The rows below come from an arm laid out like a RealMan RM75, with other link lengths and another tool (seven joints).
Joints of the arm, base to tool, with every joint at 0 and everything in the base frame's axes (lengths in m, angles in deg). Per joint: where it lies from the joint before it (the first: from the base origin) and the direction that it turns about. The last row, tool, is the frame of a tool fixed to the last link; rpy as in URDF.
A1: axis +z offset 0 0 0.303
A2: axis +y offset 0 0 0
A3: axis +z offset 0 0 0.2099
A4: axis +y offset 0 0 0
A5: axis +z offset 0 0 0.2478
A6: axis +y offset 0 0 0
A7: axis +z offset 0 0 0.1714
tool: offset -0.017 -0.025 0.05 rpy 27.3 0 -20.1
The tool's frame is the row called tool.
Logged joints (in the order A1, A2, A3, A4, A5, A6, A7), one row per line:
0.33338, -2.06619, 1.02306, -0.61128, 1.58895, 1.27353, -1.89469
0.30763, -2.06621, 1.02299, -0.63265, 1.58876, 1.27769, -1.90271
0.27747, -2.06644, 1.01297, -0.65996, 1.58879, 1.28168, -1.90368
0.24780, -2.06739, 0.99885, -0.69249, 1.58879, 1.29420, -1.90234
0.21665, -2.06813, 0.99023, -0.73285, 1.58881, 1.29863, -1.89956
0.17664, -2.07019, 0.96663, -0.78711, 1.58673, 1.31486, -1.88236
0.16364, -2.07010, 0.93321, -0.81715, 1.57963, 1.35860, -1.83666
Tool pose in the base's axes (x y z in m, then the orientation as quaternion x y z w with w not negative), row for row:
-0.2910, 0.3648, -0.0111, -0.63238, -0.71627, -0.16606, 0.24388
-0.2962, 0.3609, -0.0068, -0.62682, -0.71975, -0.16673, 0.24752
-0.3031, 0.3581, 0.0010, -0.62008, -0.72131, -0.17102, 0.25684
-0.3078, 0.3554, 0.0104, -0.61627, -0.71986, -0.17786, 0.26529
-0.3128, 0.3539, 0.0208, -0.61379, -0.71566, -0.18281, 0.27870
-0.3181, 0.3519, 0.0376, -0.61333, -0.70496, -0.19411, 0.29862
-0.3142, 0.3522, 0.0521, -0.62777, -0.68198, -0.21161, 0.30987
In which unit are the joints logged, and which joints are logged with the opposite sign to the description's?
The joints are logged in radians. Opposite sign: A1, A4.
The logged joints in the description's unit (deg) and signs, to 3 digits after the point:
-19.101, -118.384, 58.617, 35.024, 91.040, 72.968, -108.558
-17.626, -118.385, 58.613, 36.248, 91.029, 73.206, -109.017
-15.898, -118.398, 58.039, 37.813, 91.031, 73.435, -109.073
-14.198, -118.453, 57.230, 39.677, 91.031, 74.152, -108.996
-12.413, -118.495, 56.736, 41.989, 91.032, 74.406, -108.837
-10.121, -118.613, 55.384, 45.098, 90.913, 75.336, -107.851
-9.376, -118.608, 53.469, 46.819, 90.506, 77.842, -105.233

